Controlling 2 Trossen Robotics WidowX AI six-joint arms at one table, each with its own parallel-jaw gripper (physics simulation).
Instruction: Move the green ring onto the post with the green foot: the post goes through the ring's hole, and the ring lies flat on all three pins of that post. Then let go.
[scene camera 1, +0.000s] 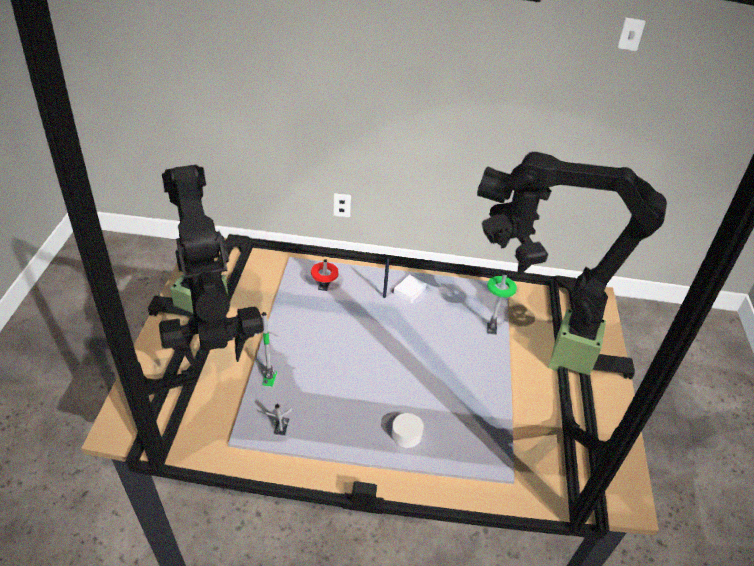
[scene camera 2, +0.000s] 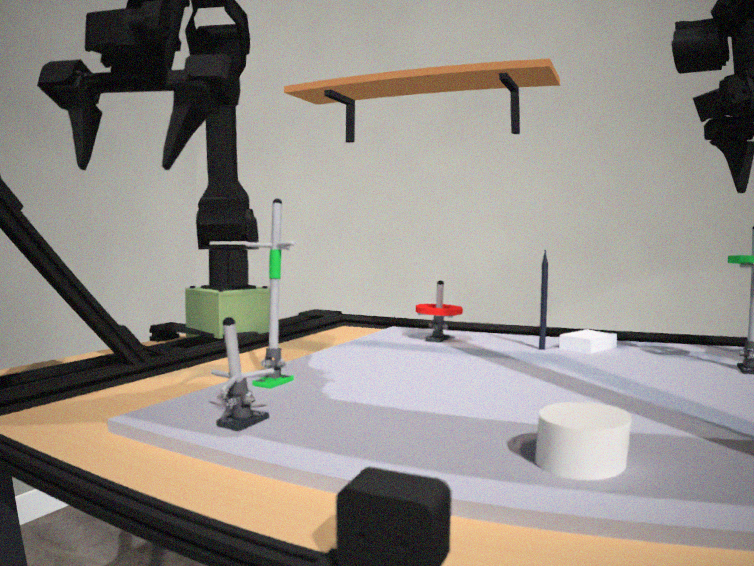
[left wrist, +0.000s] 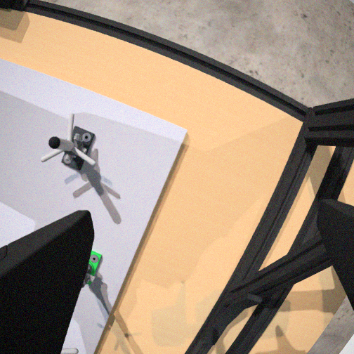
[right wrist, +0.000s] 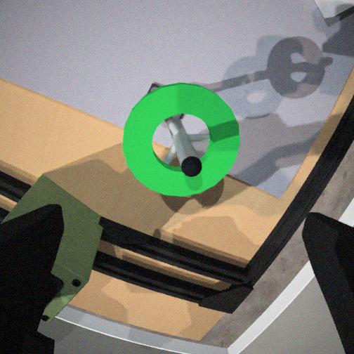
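Where they show: left gripper, fingertip midpoint: (scene camera 1: 215, 364) (scene camera 2: 122, 168); right gripper, fingertip midpoint: (scene camera 1: 511, 260); left arm's base at its link origin: (scene camera 2: 228, 288); right arm's base at its link origin: (scene camera 1: 583, 327).
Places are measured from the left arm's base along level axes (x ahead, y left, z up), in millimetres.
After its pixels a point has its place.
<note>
The green ring (scene camera 1: 502, 294) @[x 705, y 231, z 66 mm] (scene camera 2: 740, 260) @[x 680, y 232, z 61 mm] (right wrist: 137, 140) sits around a tall grey post (scene camera 1: 495, 313) @[x 698, y 254, z -21 mm] (scene camera 2: 751, 316) @[x 695, y 254, z -7 mm] with a black foot, at the right of the mat. My right gripper (scene camera 1: 512, 257) @[x 702, y 264, z 146 mm] (right wrist: 186, 222) is open and empty, above this ring and apart from it. The post with the green foot (scene camera 1: 266, 353) @[x 277, y -132, z 7 mm] (scene camera 2: 274, 310) @[x 281, y -131, z 2 mm] stands near the mat's left edge, without a ring; its pins show high up in scene camera 2. Its green foot (left wrist: 95, 259) is partly hidden by a finger in the left wrist view. My left gripper (scene camera 1: 215, 363) @[x 271, y -298, z 140 mm] (scene camera 2: 124, 167) @[x 271, y -298, z 140 mm] (left wrist: 208, 218) is open and empty, high and left of that post.
A red ring (scene camera 1: 314, 272) @[x 229, y 188, z -24 mm] (scene camera 2: 426, 309) @[x 252, y 171, z -25 mm] sits on a short post at the back left. A short black-footed post (scene camera 1: 278, 414) @[x 373, y -250, z -16 mm] (scene camera 2: 231, 347) @[x 375, y -249, z -9 mm] (left wrist: 65, 145) stands front left. A white cylinder (scene camera 1: 407, 429) @[x 624, y -149, z -40 mm] (scene camera 2: 582, 441) @[x 633, y -170, z -48 mm], a dark spike (scene camera 1: 385, 280) @[x 409, y 233, z -13 mm] (scene camera 2: 543, 298) @[x 410, y 232, z -2 mm] and a white block (scene camera 1: 409, 288) @[x 462, y 277, z -55 mm] (scene camera 2: 587, 341) @[x 474, y 248, z -58 mm] stand on the mat.
</note>
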